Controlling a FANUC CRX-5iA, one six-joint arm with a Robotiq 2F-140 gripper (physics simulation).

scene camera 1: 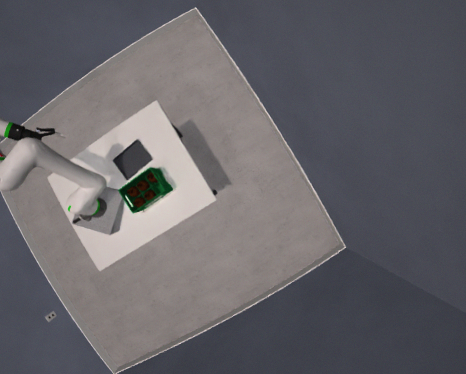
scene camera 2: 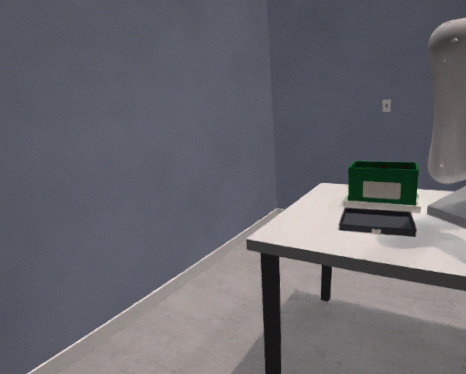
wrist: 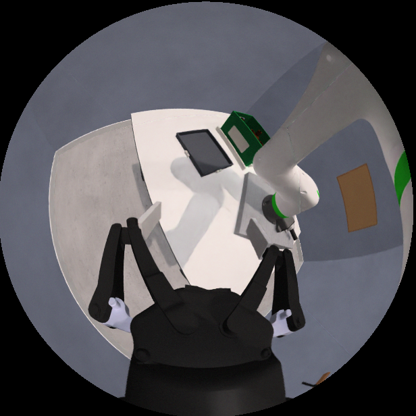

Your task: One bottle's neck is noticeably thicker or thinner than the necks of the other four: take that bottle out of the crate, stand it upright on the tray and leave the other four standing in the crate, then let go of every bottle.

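Pixels of known places: gripper, fingertip midpoint: point(scene camera 1: 62, 147); arm's base, origin of the base link: point(scene camera 1: 97, 207).
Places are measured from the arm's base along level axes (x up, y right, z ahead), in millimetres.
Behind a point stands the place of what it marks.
Observation:
The green crate point(scene camera 1: 167, 188) @[x 21, y 169, z 546 mm] point(scene camera 2: 356, 189) @[x 3, y 2, z 506 mm] point(wrist: 249, 151) stands on the table. From above, several brown bottles point(scene camera 1: 142, 185) @[x 59, y 65, z 418 mm] show upright in its compartments; bits of them also show over its rim in scene camera 2 point(scene camera 2: 406, 167) @[x 84, y 132, z 315 mm] and in the wrist view point(wrist: 257, 134). Their necks are too small to compare. The dark tray point(scene camera 1: 133, 159) @[x -73, y -174, z 404 mm] point(scene camera 2: 377, 220) @[x -73, y -149, z 399 mm] point(wrist: 204, 150) lies flat beside the crate and is empty. My gripper point(scene camera 1: 58, 133) point(wrist: 205, 217) is wide open with nothing between its fingers, off to the side of tray and crate and well away from both. It does not show in scene camera 2.
The white table point(scene camera 1: 177, 165) @[x -78, y 48, z 669 mm] point(scene camera 2: 300, 230) @[x -78, y -332, z 641 mm] point(wrist: 160, 135) carries the arm's grey base plate point(scene camera 1: 111, 222) @[x 19, y 153, z 53 mm] point(wrist: 245, 210), close to the crate. A pale strip point(scene camera 2: 380, 205) @[x -57, y -6, z 404 mm] runs along the crate's foot on the tray side. The arm's white link point(scene camera 1: 67, 170) @[x 364, y -160, z 214 mm] point(scene camera 2: 447, 105) @[x 340, y -246, z 203 mm] point(wrist: 300, 125) rises over the base.

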